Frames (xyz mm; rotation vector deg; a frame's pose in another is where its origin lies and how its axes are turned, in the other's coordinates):
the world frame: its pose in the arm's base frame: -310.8 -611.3 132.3 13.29 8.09 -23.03
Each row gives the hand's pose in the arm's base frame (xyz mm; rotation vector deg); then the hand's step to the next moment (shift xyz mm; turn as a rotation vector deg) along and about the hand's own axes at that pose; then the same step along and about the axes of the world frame.
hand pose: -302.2 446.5 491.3 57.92 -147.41 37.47
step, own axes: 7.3 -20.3 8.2 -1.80 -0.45 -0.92
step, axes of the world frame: 14.9 -15.5 8.3 1.07 1.77 0.00
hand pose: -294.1 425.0 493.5 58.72 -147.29 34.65
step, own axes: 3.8 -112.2 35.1 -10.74 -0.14 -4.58
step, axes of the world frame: 99.9 -53.7 31.1 4.45 10.62 -1.92
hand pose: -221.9 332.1 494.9 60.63 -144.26 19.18
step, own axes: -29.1 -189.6 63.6 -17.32 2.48 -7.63
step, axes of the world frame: 187.3 -75.5 -8.4 4.73 18.11 -3.73
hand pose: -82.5 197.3 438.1 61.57 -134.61 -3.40
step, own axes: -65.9 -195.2 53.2 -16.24 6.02 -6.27
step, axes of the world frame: 187.9 -52.6 -84.8 0.81 17.93 -4.15
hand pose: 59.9 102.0 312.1 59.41 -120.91 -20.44
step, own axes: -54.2 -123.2 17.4 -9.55 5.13 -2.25
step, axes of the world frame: 104.0 -22.6 -84.2 -1.60 10.54 -2.98
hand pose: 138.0 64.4 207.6 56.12 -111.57 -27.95
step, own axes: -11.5 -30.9 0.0 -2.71 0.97 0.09
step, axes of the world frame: 24.1 -7.0 -21.3 -0.57 2.40 -1.48
